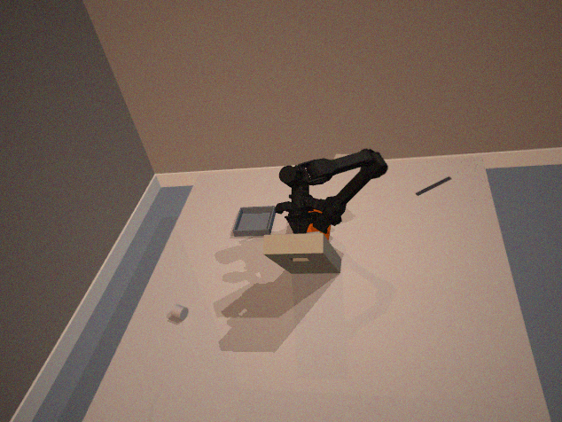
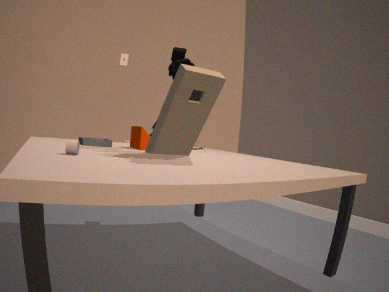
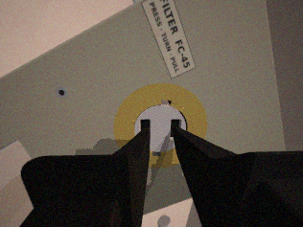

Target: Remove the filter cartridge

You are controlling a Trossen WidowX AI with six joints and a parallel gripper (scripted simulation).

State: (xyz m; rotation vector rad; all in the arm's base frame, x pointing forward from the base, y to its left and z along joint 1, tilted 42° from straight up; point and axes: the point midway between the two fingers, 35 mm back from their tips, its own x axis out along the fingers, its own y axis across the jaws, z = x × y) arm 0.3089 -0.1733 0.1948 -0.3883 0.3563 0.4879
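The round filter cartridge lies 20 mm ahead of my gripper tip and 10 mm below it. From my gripper tip the other things lie so: service panel 90 mm below, 30 mm behind; blue-grey tray 400 mm behind, 280 mm to the right, 260 mm below.
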